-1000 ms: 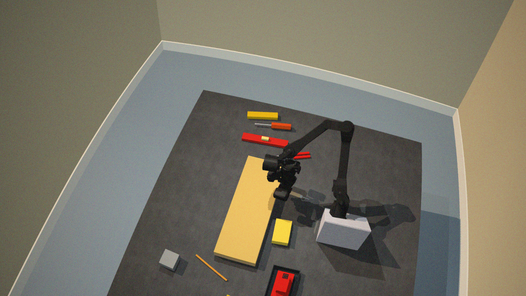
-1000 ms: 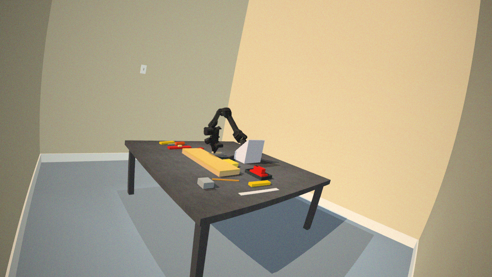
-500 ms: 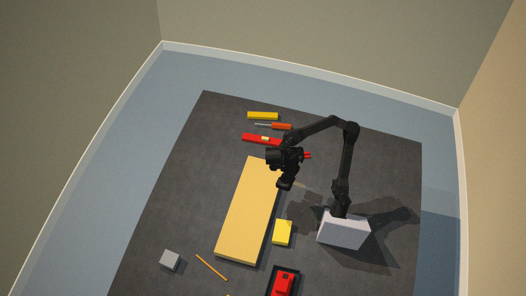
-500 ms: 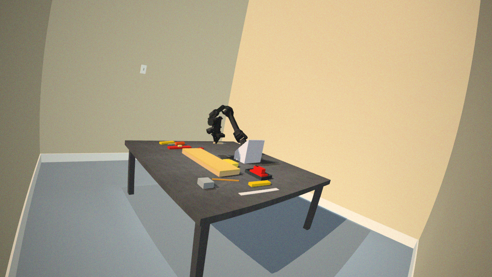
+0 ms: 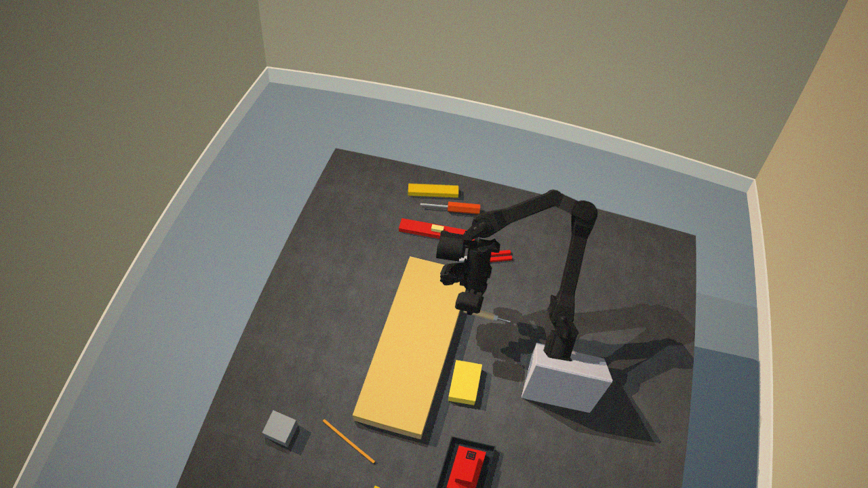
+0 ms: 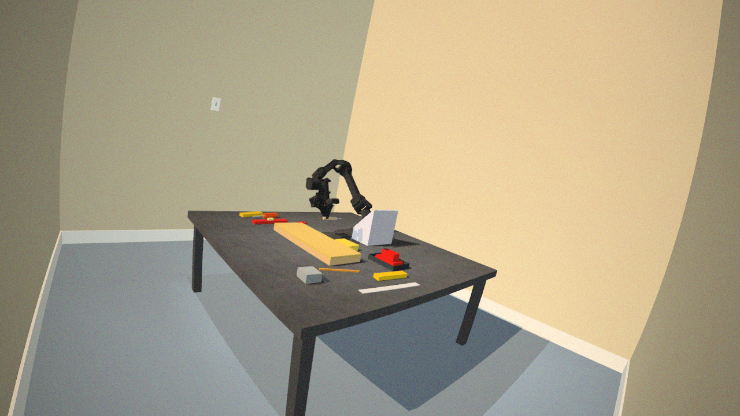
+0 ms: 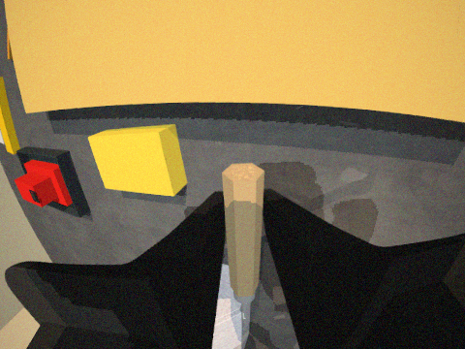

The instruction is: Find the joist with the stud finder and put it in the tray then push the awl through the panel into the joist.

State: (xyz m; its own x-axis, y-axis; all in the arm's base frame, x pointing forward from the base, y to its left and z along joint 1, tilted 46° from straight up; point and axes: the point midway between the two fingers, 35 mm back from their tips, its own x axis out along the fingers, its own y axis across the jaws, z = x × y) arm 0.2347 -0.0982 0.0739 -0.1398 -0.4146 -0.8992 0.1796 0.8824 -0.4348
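Right now the awl is 6 cm behind my gripper tip and 1 cm to the left of it. From my gripper tip the other things lie so: square indicator (38 cm to the left, 5 cm below, 5 cm behind); yellow block (16 cm to the left, 10 cm below, 1 cm behind); red level (33 cm to the right, 12 cm ahead, 10 cm below).
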